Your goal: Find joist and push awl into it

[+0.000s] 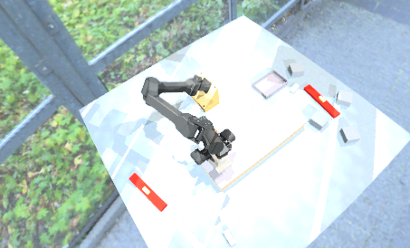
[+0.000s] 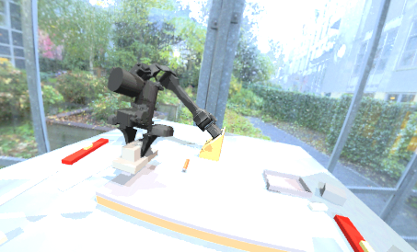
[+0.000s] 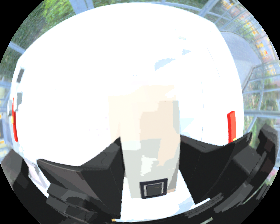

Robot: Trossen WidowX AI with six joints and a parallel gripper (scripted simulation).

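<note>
Right now my gripper tip is 40 mm past the light and 30 mm below it. Also, from my gripper tip: tray (200 mm behind, 530 mm to the left, 110 mm below); awl (160 mm behind, 110 mm to the left, 110 mm below); stud finder (20 mm behind, 20 mm above).
</note>
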